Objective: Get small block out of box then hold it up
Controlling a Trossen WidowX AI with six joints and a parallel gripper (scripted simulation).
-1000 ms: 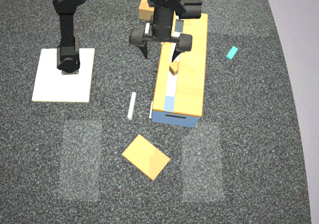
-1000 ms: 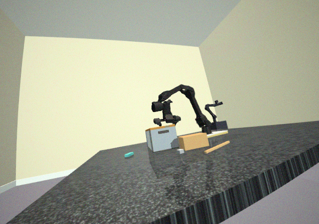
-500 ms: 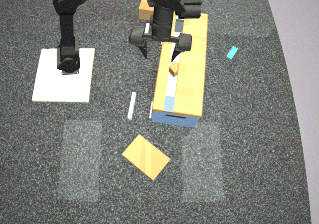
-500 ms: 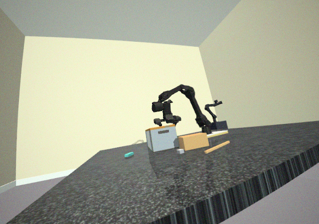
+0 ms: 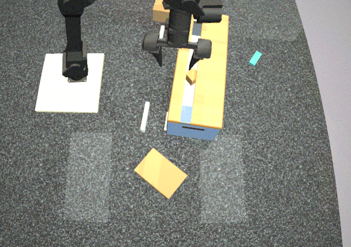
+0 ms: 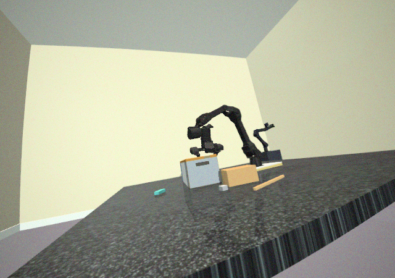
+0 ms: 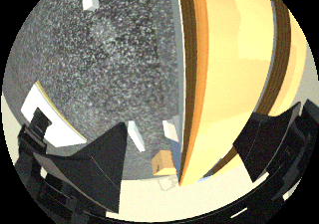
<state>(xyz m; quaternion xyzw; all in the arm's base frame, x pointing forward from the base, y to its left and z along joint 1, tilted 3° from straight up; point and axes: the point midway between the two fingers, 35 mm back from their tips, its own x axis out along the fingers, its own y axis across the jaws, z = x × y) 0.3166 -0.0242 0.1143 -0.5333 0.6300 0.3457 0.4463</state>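
Now: the small block 50 mm ahead of my gripper tip and 30 mm to the right of it. From my gripper tip the other things lie so: wooden stick (20 mm behind, 420 mm to the left, 90 mm below); long box (40 mm ahead, 10 mm to the left, 30 mm below); teal block (300 mm ahead, 80 mm to the left, 80 mm below).
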